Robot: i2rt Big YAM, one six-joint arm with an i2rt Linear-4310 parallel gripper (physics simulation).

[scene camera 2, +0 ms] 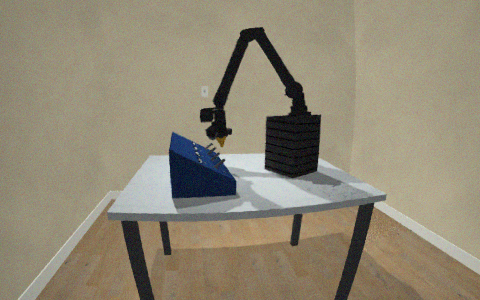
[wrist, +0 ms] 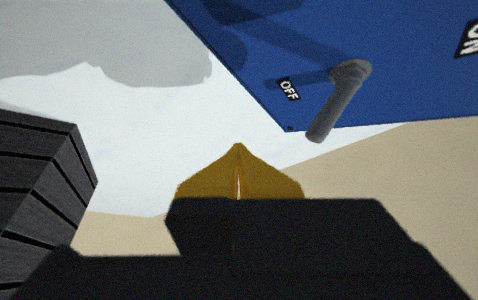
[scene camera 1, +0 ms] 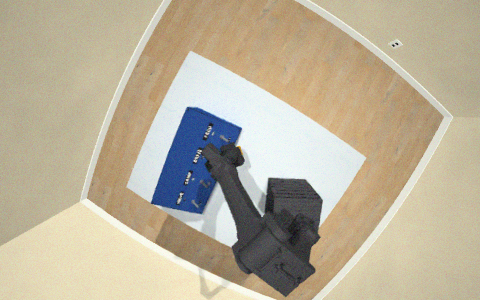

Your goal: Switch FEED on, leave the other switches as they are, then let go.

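Where they show: gripper, fingertip midpoint: (scene camera 2: 222,146) (wrist: 238,149) (scene camera 1: 238,147); arm's base at its link origin: (scene camera 2: 299,115) (scene camera 1: 298,228).
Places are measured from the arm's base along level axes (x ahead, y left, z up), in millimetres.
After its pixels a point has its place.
Observation:
The blue sloped switch box (scene camera 1: 177,150) {x 607, y -1, z -122 mm} (scene camera 2: 197,177) {x 513, y 297, z -214 mm} (wrist: 415,95) {x 498, y -170, z -186 mm} stands on the table. The FEED label (scene camera 1: 208,131) {x 530, y -135, z -167 mm} is at its upper end in the first scene view. The FEED lever (scene camera 1: 225,138) {x 449, y -145, z -176 mm} (wrist: 330,110) {x 448, y -134, z -177 mm} is grey and leans toward the side with the OFF label (wrist: 288,89) {x 432, y -139, z -218 mm}. The lamp lever (scene camera 1: 204,183) {x 432, y 94, z -180 mm} and valve lever (scene camera 1: 196,203) {x 416, y 213, z -175 mm} show farther along; the drive lever is hidden under the arm in that view. My gripper (scene camera 1: 240,150) {x 378, y -140, z -185 mm} (scene camera 2: 222,144) {x 378, y -140, z -185 mm} (wrist: 238,149) {x 378, y -140, z -185 mm} is shut and empty, its yellow tips above the box's low edge, beside the FEED lever and apart from it.
A dark ribbed pedestal (scene camera 1: 295,197) {x 81, y -101, z -36 mm} (scene camera 2: 292,147) {x 76, y 109, z -145 mm} (wrist: 37,175) {x 161, y -57, z -212 mm} carries the arm and stands on the white table (scene camera 1: 300,145) {x 105, y -289, z -295 mm} (scene camera 2: 150,205) {x 689, y 369, z -295 mm} (wrist: 150,120) {x 243, y -120, z -295 mm}. The arm's forearm (scene camera 1: 240,197) {x 337, y -119, z 291 mm} passes over the box's edge in the first scene view.

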